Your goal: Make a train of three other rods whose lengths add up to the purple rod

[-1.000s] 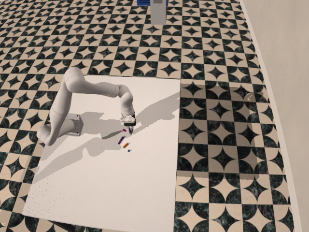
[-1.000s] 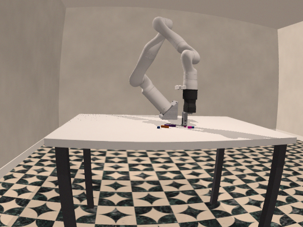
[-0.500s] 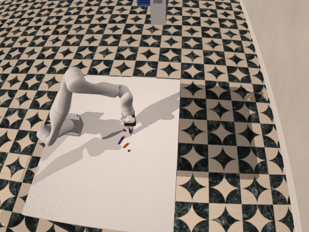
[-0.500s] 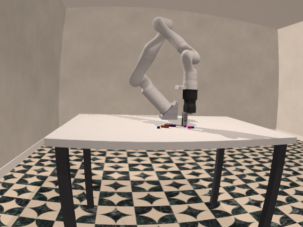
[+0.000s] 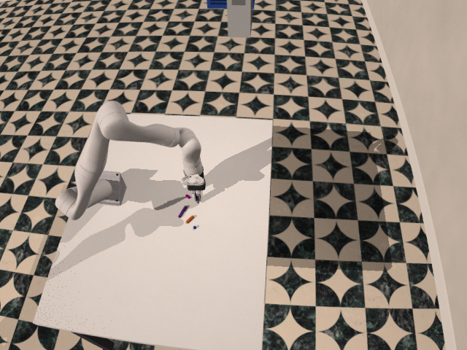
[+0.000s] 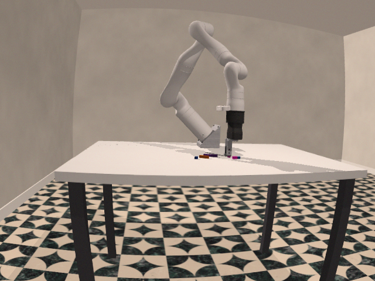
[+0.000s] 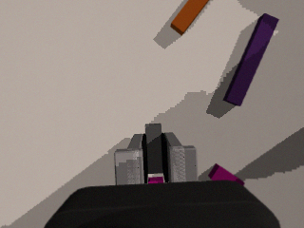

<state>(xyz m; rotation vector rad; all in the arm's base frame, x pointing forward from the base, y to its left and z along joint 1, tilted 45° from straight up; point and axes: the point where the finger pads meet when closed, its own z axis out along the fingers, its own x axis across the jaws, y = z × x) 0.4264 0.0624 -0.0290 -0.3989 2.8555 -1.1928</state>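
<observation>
Now: hand 2 cm above the grey rod. The rest, counted from my hand: purple rod: 5 cm behind, 7 cm to the right, 3 cm below; orange rod: 1 cm behind, 10 cm to the right, 3 cm below.
</observation>
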